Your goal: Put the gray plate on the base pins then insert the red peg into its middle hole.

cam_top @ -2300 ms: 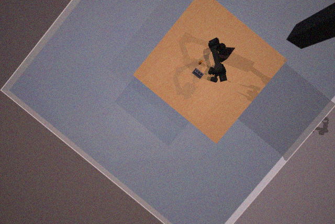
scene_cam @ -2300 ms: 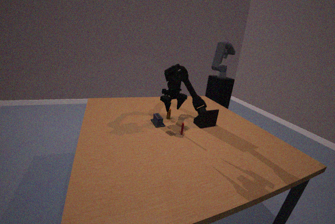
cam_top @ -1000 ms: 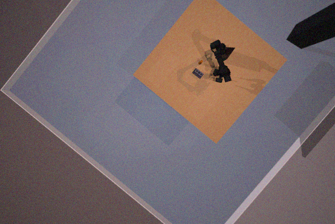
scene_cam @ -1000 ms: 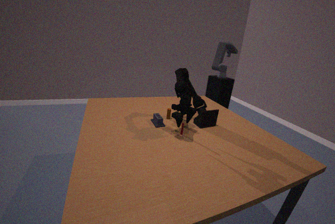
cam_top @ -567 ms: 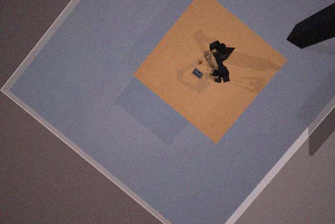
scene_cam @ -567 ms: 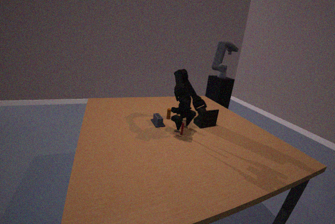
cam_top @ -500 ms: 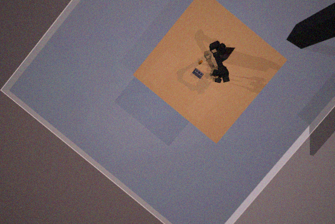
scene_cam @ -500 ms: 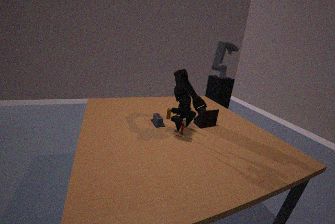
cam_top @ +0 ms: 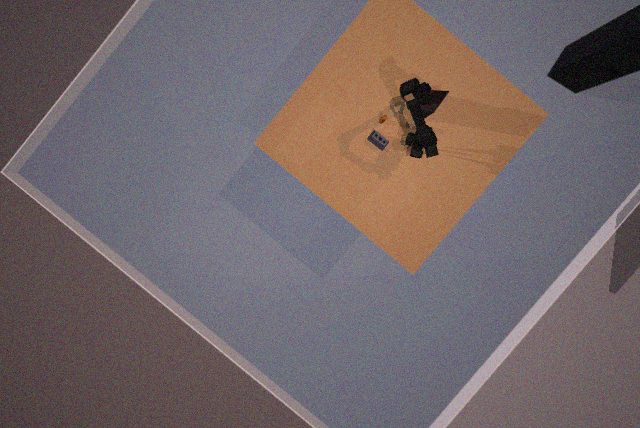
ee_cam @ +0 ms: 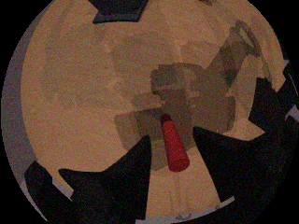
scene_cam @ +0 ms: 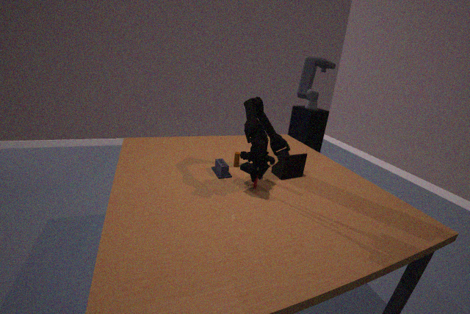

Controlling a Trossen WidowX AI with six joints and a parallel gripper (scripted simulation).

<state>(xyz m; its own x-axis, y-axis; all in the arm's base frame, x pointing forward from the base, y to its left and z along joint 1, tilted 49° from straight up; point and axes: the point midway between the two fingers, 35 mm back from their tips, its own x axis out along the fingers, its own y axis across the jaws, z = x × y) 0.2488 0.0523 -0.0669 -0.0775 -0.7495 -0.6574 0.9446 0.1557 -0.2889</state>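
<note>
The red peg is right at my gripper tip. Round my gripper tip: gray plate 190 mm to the right, 90 mm ahead, 10 mm above; then base 190 mm to the right, 80 mm ahead, 30 mm below.
</note>
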